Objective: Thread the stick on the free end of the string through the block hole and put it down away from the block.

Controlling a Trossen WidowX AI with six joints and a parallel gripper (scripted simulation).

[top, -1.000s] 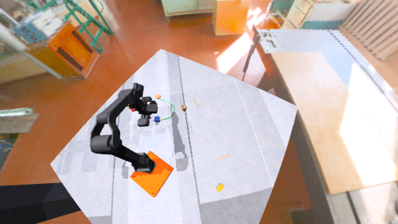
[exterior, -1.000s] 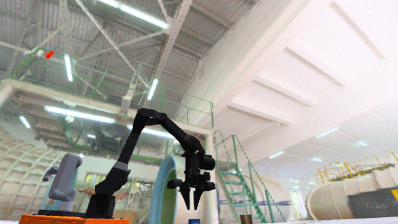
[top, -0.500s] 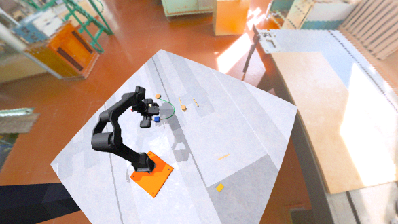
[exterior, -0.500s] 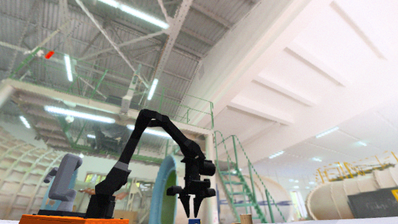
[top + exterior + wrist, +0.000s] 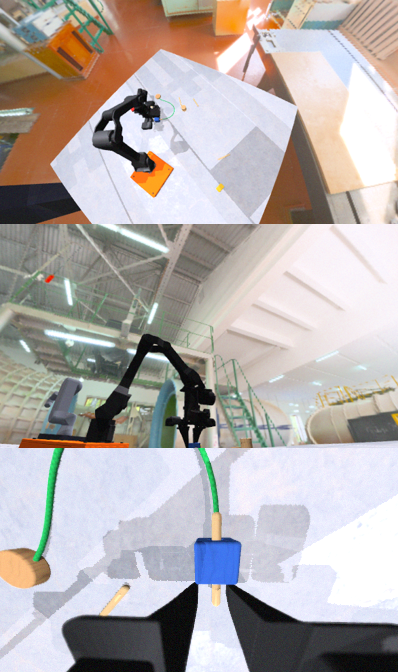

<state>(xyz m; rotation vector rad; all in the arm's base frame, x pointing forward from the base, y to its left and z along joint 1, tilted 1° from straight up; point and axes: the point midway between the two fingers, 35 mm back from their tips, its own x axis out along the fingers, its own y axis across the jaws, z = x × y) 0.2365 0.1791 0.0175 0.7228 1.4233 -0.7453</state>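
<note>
Right now the blue cube is 20 mm to the right of my gripper tip and 20 mm ahead of it. Round my gripper tip: thin wooden stick (30 mm to the right, 20 mm ahead); then red piece (190 mm to the left, 20 mm behind, 10 mm below); then round wooden button (160 mm ahead, 100 mm to the left, 10 mm below).
</note>
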